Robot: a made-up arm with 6 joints. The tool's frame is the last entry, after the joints. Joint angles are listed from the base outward. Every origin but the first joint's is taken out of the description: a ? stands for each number. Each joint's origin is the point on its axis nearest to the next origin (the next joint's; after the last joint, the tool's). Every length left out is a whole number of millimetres.
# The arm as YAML. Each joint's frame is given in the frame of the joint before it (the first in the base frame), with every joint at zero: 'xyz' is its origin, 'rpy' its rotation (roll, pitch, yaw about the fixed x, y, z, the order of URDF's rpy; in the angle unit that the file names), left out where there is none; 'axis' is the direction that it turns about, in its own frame. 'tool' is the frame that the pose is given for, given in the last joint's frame.
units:
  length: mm
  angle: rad
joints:
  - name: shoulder
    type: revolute
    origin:
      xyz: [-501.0, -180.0, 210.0]
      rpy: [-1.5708, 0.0, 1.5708]
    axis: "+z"
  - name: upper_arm
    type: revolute
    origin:
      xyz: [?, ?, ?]
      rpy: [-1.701, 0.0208, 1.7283]
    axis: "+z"
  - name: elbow
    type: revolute
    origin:
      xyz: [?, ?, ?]
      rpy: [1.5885, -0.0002, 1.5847]
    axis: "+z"
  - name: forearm
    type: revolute
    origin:
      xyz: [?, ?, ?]
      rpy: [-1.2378, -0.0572, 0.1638]
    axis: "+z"
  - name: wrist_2
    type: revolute
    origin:
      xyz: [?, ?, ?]
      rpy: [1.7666, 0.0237, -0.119]
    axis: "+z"
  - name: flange
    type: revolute
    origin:
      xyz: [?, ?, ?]
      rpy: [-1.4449, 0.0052, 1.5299]
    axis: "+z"
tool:
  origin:
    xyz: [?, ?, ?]
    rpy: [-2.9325, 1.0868, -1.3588]
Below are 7 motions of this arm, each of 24 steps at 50 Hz.
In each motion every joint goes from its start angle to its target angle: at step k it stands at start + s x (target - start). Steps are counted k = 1, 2, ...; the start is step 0. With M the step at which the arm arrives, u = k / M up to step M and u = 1 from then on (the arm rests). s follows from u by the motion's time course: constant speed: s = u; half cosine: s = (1 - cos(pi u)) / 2; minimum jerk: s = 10 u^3 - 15 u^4 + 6 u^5.
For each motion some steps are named. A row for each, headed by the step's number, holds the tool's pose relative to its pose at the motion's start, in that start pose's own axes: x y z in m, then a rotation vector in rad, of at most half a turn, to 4 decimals.
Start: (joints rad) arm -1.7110 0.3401 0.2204 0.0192 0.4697 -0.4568
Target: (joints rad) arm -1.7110 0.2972 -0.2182 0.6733 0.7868 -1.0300
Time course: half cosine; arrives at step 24
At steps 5, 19, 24:
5: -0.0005 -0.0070 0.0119 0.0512 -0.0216 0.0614
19: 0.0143 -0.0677 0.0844 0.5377 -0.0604 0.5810
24: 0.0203 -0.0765 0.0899 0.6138 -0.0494 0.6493

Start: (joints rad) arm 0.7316 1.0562 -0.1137 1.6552 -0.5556 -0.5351
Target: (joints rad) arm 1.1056 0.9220 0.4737 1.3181 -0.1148 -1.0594
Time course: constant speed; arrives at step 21
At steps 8, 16, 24:
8: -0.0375 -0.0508 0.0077 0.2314 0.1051 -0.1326
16: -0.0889 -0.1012 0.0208 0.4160 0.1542 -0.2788
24: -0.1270 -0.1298 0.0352 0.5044 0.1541 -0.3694

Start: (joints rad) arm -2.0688 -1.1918 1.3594 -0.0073 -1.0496 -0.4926
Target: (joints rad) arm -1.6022 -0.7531 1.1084 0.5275 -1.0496 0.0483
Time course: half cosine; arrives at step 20
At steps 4, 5, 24:
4: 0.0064 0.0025 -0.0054 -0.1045 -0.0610 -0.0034
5: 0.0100 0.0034 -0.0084 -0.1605 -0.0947 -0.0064
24: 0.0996 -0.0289 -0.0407 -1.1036 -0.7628 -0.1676

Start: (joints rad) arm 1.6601 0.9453 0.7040 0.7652 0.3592 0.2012
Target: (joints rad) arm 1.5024 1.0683 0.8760 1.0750 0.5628 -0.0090
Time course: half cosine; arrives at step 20
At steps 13, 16, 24:
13: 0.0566 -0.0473 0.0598 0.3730 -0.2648 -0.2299
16: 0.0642 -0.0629 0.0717 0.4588 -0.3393 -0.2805
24: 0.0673 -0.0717 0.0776 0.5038 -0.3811 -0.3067

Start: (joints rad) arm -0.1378 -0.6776 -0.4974 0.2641 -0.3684 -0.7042
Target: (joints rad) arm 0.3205 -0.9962 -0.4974 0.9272 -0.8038 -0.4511
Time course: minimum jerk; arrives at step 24
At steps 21, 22, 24:
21: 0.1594 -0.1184 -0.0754 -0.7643 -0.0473 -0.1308
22: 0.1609 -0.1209 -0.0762 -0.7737 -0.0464 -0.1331
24: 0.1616 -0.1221 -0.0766 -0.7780 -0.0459 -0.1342

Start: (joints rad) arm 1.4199 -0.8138 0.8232 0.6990 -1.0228 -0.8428
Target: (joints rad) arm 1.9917 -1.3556 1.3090 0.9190 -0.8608 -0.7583
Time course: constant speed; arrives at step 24
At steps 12, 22, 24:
12: 0.0132 -0.2443 -0.0678 -0.4037 0.0629 -0.5519
22: -0.0665 -0.4254 -0.0541 -0.7951 0.1271 -0.9848
24: -0.0897 -0.4542 -0.0442 -0.8778 0.1431 -1.0680

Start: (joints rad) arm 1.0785 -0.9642 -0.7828 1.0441 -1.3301 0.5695
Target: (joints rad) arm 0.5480 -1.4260 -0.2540 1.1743 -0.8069 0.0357
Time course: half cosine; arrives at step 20
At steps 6, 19, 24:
6: 0.0475 -0.0703 0.0138 0.1498 0.0768 -0.1353
19: 0.0774 -0.3131 0.0095 0.8017 0.2915 -0.5563
24: 0.0769 -0.3145 0.0092 0.8067 0.2928 -0.5590

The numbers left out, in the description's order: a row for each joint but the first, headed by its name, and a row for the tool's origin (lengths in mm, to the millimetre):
upper_arm: 127.0 -29.0 0.0
elbow: -82.0 -19.0 0.0
forearm: 14.0 -119.0 0.0
wrist_2: -252.0 -126.0 0.0
flange: 310.0 35.0 0.0
tool: -110.0 30.0 0.0

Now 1 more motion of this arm.
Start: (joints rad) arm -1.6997 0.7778 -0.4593 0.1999 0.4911 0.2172
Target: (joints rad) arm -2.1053 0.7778 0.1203 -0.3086 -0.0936 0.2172
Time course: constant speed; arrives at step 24
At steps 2, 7, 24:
2: -0.0025 0.0141 0.0078 0.0241 0.0111 -0.0074
7: -0.0067 0.0500 0.0324 0.0947 0.0440 -0.0187
24: 0.0002 0.1523 0.1873 0.4527 0.1513 0.0285

